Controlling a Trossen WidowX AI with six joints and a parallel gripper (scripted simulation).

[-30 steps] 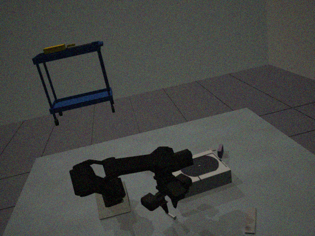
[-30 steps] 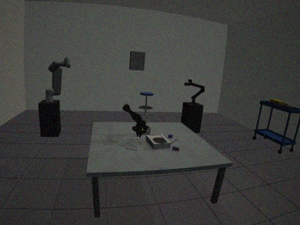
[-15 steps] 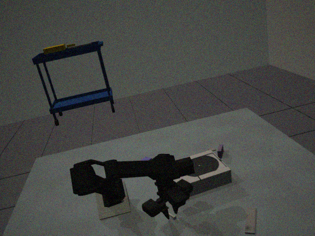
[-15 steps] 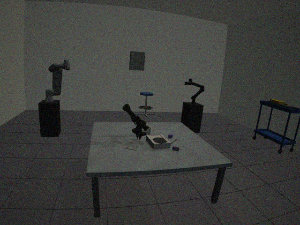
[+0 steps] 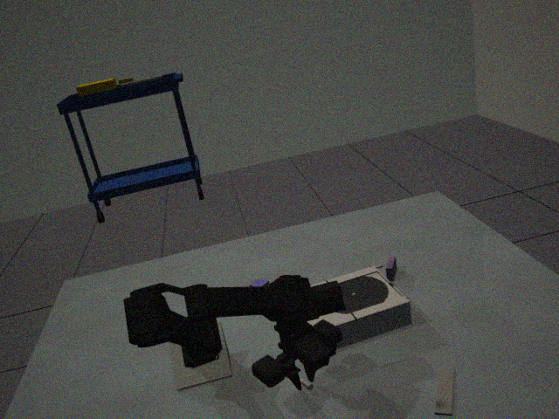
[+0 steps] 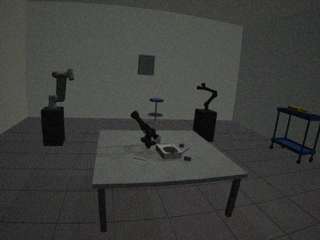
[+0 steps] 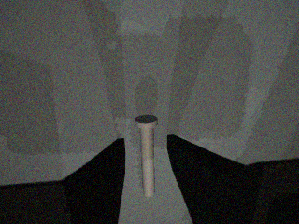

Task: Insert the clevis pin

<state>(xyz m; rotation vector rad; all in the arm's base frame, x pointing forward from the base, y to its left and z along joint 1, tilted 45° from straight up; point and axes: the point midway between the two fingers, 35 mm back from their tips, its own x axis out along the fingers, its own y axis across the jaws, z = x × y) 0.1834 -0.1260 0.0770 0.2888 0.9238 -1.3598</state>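
The dark aluminium disc is 18 cm to the left of my gripper tip, 18 cm ahead of it and 6 cm above it. Also, from my gripper tip: rimmed steel tray (17 cm to the left, 15 cm ahead, 4 cm above); then steel clevis pin (1 cm to the left); then flat pale strip (23 cm ahead, 13 cm to the right).
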